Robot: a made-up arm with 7 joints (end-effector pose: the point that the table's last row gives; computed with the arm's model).
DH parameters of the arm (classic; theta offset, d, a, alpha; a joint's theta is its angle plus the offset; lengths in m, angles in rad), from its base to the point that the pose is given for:
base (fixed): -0.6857 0 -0.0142 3.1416
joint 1: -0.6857 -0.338 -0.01 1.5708
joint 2: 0 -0.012 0.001 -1.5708
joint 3: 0 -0.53 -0.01 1.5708
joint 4: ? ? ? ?
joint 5: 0 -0.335 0.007 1.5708
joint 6: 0 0.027 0.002 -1.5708
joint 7: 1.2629 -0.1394 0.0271 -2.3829
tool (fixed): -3.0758 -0.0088 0 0
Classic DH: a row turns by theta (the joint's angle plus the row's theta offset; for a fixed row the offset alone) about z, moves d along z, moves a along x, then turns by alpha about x.
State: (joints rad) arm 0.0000 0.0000 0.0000 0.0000 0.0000 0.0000 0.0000
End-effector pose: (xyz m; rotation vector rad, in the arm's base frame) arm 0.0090 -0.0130 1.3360 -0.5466 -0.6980 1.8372
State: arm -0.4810 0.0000 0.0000 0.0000 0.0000 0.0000 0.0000
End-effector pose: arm 0.0169 -0.0013 1.3360 -0.3992 -0.8848 2.2804
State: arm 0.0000 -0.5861 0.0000 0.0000 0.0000 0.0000 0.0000
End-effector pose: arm -0.5480 -0.0130 1.1860 -1.1051 -1.0802 1.6786
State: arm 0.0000 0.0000 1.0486 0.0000 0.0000 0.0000 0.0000
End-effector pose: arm -0.0142 -0.0331 1.3360 -0.7271 -0.2922 0.8513
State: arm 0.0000 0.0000 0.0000 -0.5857 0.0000 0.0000 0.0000
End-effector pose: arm -0.2562 -0.0130 1.2796 -1.1047 -1.0799 1.6788
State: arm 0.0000 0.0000 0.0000 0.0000 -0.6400 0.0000 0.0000
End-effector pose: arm 0.0026 0.0001 1.3360 -0.3394 -0.9464 2.4248
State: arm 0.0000 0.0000 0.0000 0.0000 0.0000 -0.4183 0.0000
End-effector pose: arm -0.0464 -0.0130 1.3310 -0.9456 -0.9732 1.7378
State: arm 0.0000 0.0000 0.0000 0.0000 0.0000 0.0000 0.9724
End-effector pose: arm -0.0169 -0.0141 1.3360 -0.7196 -0.3216 0.9235
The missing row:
joint 4: 0 -0.013 0.016 -1.5708
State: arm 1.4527 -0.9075 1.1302 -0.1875 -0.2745 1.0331 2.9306
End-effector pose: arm -0.1012 0.7290 0.9829 0.8022 0.7837 -2.5998
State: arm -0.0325 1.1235 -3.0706 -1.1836 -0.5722 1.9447 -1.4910
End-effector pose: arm 0.7205 -0.0797 0.4594 -0.2829 0.3097 0.0891
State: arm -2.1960 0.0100 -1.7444 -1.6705 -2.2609 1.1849 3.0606
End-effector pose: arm 0.3149 0.2594 0.7267 2.0336 -1.5289 0.7165
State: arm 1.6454 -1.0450 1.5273 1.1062 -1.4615 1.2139 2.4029
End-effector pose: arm -0.3237 0.5986 0.8093 -0.0854 0.3415 -1.0045
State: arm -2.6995 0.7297 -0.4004 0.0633 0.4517 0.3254 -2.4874
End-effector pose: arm -0.6762 0.2782 1.0067 -1.5355 -1.0068 0.3827
